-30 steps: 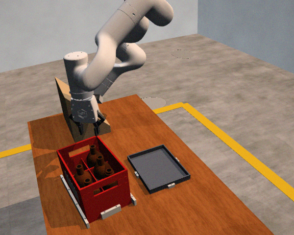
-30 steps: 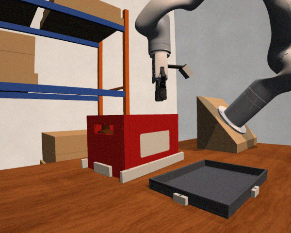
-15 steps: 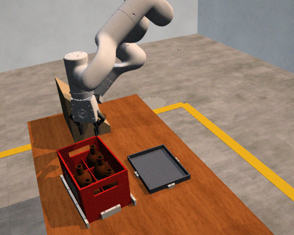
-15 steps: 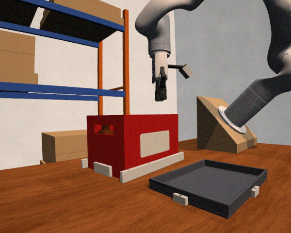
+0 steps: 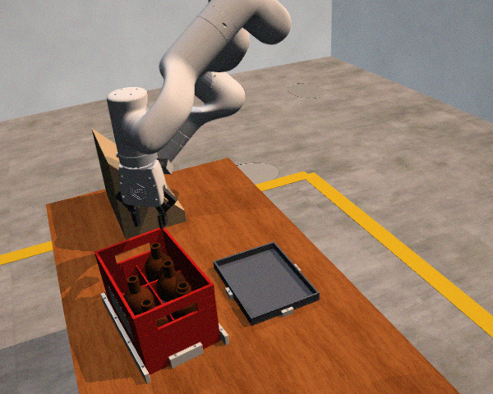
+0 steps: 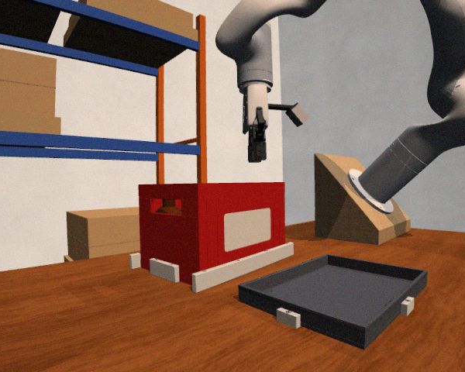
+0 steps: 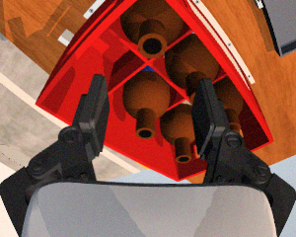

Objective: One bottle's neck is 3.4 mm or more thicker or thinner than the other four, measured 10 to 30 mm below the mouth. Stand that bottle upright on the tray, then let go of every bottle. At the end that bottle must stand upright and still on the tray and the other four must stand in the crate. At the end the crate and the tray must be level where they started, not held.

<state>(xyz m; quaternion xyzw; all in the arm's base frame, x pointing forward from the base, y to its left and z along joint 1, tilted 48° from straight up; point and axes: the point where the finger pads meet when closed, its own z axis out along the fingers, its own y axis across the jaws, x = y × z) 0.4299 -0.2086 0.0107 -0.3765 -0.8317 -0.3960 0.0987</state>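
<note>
Now: hand 16 cm above the red crate, 9 cm short of it and 5 cm to the left of it. Also, from my hand: dark grey tray: 24 cm to the left, 23 cm below, 12 cm ahead; then brown bottle: 18 cm ahead, 15 cm below, 10 cm to the right.
</note>
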